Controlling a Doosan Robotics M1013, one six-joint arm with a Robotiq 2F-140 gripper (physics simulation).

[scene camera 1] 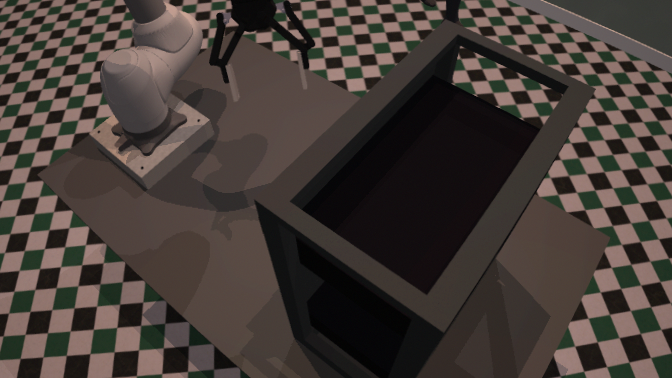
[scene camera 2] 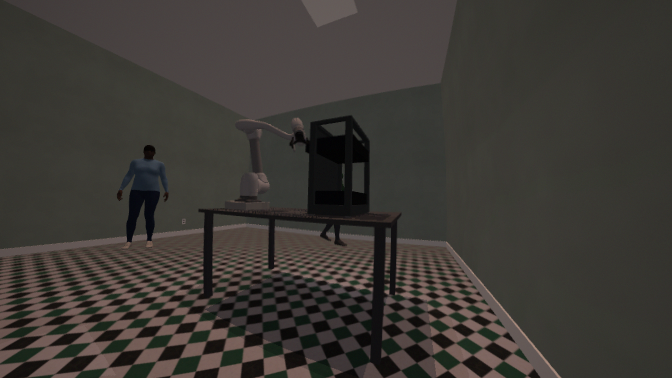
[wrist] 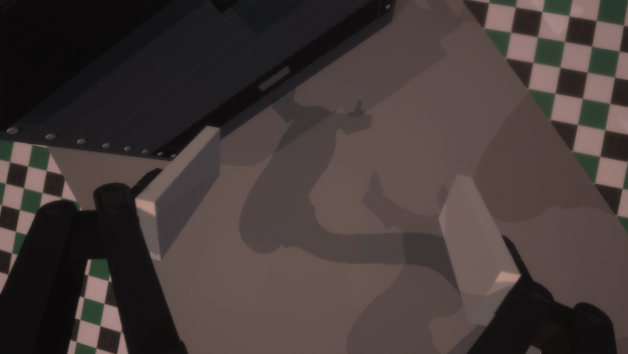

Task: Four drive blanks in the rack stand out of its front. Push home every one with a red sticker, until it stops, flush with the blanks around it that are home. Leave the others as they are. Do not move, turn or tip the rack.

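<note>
The dark rack stands upright on the table. Its front faces the arm and is hidden in scene camera 1. In the wrist view the lower front shows at the upper left as dark panels, with a pale label on the lowest strip. No red sticker shows in any view, and I cannot tell which blanks stand out. A small dark block juts from the rack's front, high up, in scene camera 2. My gripper is open and empty, in front of the rack, well above the table.
The table carries the arm's pale base. Shadows of the arm lie on it. A person in blue stands at the left, and another person's legs show behind the table.
</note>
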